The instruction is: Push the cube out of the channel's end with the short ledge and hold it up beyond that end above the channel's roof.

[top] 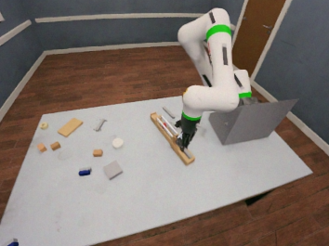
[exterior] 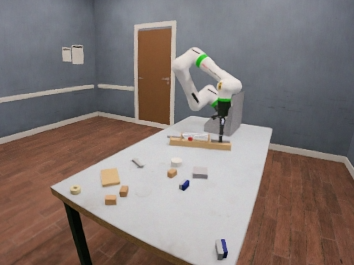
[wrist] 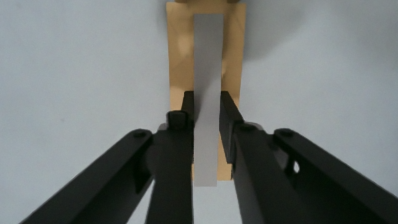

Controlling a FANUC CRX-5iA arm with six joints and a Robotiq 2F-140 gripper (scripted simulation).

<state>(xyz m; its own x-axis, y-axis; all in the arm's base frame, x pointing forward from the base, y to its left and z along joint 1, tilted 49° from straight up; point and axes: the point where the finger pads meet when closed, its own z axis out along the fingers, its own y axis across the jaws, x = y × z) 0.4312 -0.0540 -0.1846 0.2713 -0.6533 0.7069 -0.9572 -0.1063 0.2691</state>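
Now: hand 370 mm to the left of the thin grey stick, 70 mm above it and 30 mm past it. Also, from my hand: red cube (210 mm to the right, 60 mm ahead, 30 mm below); tan channel (170 mm to the right, 50 mm ahead, 30 mm below); white disc (370 mm ahead, 170 mm to the right, 70 mm below).
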